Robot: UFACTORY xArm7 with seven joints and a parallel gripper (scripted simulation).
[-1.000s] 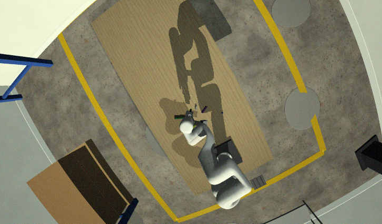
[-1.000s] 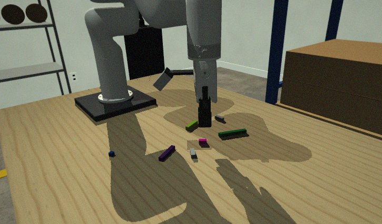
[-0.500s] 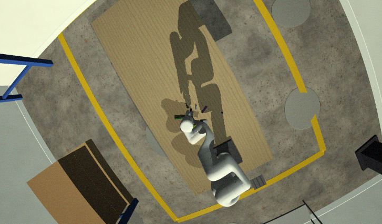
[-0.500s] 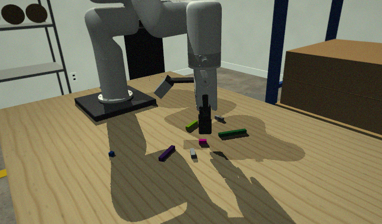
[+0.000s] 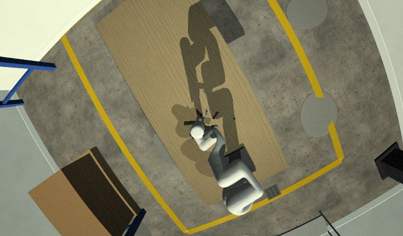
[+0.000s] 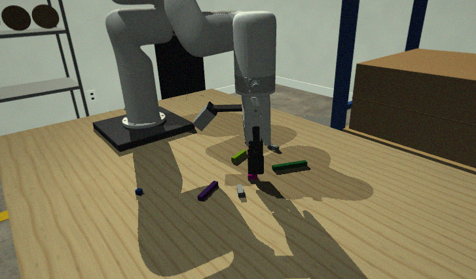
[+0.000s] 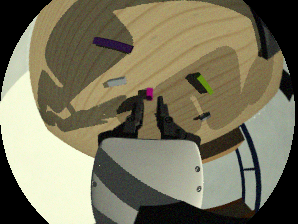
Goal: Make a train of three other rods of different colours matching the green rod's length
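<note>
The magenta rod is 3 cm below my hand and 1 cm to the right of it. The rest, counted from my hand: lime rod: 9 cm behind, 5 cm to the left, 3 cm below; purple rod: 10 cm to the right, 4 cm behind, 3 cm below; green rod: 8 cm to the left, 3 cm below, 3 cm ahead.
</note>
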